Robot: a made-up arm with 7 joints.
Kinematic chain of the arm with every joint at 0, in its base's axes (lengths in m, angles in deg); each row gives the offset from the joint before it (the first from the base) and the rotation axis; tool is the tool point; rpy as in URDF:
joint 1: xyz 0 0.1 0.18 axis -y
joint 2: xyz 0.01 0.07 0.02 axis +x
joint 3: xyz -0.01 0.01 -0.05 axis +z
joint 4: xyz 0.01 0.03 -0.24 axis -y
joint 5: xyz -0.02 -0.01 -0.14 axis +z
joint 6: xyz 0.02 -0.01 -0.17 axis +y
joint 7: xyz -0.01 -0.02 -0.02 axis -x
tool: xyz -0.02 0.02 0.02 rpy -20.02 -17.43 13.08
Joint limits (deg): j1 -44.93..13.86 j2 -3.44..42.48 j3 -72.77..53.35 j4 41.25..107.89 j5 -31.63..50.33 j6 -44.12..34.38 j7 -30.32..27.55
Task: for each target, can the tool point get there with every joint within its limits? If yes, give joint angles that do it. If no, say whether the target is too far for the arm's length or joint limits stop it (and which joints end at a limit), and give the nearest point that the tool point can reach.
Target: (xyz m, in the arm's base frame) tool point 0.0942 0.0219 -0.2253
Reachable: yes | joints -29.41 2.65 -32.06 88.28 28.55 -28.72 -13.79
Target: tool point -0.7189 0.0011 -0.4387
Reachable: no: too far | nearest point -0.3501 0.0689 -0.2588 | short by 0.416 m
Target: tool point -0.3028 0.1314 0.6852
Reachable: no: joint limits stop it (at a limit: joint 1, joint 2, joint 3, joint 4, joint 5, joint 6, joint 7) | nearest point 0.1600 0.5211 0.2937 | short by 0.721 m
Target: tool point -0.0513 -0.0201 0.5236
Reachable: no: joint limits stop it (at a limit: joint 1, joint 2, joint 3, joint 4, joint 5, joint 6, joint 7) | nearest point 0.1307 -0.1386 0.0494 | short by 0.522 m
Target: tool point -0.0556 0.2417 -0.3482
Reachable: yes | joints -21.55 27.00 -53.27 51.83 -0.73 -12.28 -20.28
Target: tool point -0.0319 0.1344 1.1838
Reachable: no: too far | nearest point 0.1612 0.5200 0.2936 | short by 0.989 m
